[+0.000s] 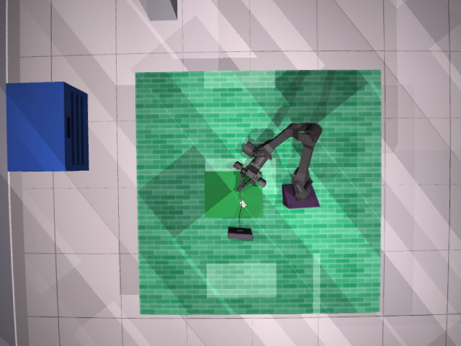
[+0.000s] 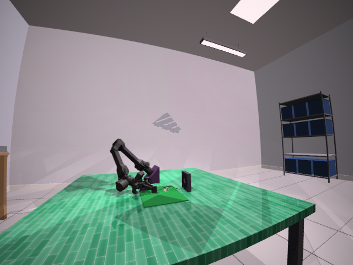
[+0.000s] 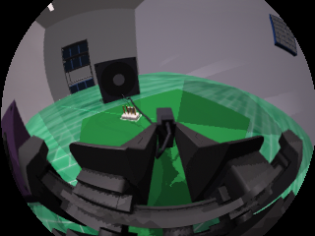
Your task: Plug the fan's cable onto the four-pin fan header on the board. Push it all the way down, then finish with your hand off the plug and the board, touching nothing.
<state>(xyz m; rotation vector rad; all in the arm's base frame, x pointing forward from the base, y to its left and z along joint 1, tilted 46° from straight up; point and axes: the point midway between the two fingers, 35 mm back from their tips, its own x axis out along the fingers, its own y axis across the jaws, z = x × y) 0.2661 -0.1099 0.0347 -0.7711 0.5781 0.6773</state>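
The dark plug is 10 mm below my gripper tip. Also, from my gripper tip: black fan 30 mm ahead, 220 mm to the left, 30 mm above; green board 40 mm ahead, 30 mm to the left, 50 mm below; fan header 90 mm to the left, 30 mm below.
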